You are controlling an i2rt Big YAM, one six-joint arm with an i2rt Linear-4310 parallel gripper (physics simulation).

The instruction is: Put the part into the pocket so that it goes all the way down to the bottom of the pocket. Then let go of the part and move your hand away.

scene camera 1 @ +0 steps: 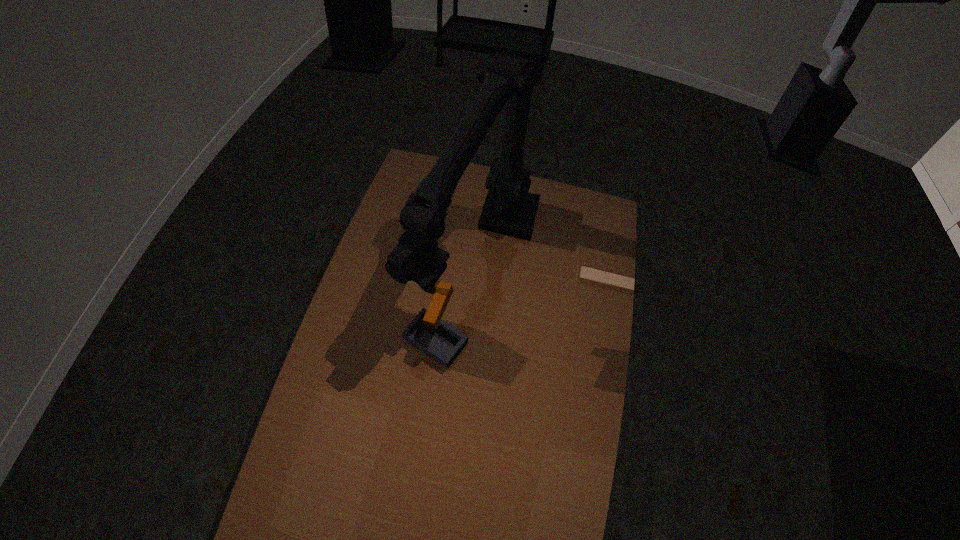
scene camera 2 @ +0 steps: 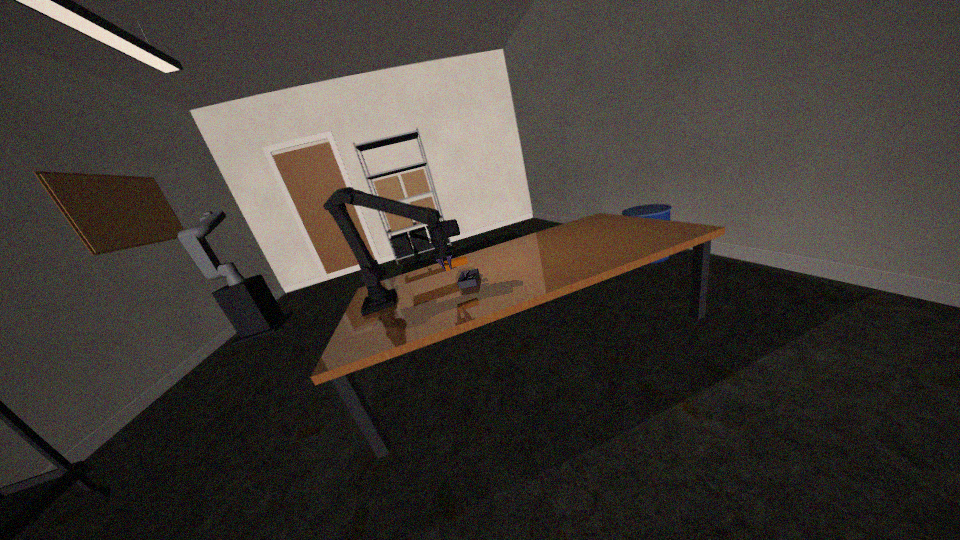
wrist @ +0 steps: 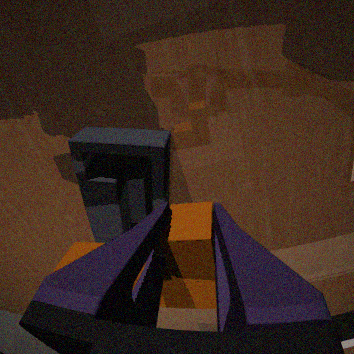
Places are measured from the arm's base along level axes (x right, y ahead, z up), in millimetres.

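Pixels of known places: gripper, fingertip midpoint: (scene camera 1: 429,287) (scene camera 2: 448,269) (wrist: 191,211); arm's base, link origin: (scene camera 1: 509,209) (scene camera 2: 379,298).
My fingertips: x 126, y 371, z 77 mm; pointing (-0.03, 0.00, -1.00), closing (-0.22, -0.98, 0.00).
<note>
Ahead of a thing's pixels: the offset from my fingertips to its top centre. Level surfaces: height alone.
The orange part {dx -23, dy +46, dz +31 mm} (scene camera 1: 437,305) (scene camera 2: 457,262) (wrist: 191,223) is held above the table, with its end between the purple fingers. Another stretch of its orange shows behind the left finger in the wrist view. My gripper (scene camera 2: 445,262) (wrist: 191,211) is shut on the part. The dark grey block with the pocket {dx -39, dy +87, dz -69 mm} (scene camera 1: 458,351) (scene camera 2: 468,284) (wrist: 120,137) stands on the table. In the wrist view it is ahead and to the left of the fingers, and its pocket is open toward the camera. In scene camera 1 the part covers the block's back edge; the part is outside the pocket.
The wooden table {dz -105 mm} (scene camera 1: 429,456) (scene camera 2: 604,248) carries the arm's base (scene camera 1: 510,214) (scene camera 2: 379,300). A pale flat bar (scene camera 1: 606,278) lies near the table's right edge in scene camera 1. A blue barrel (scene camera 2: 647,212) stands behind the table in scene camera 2.
</note>
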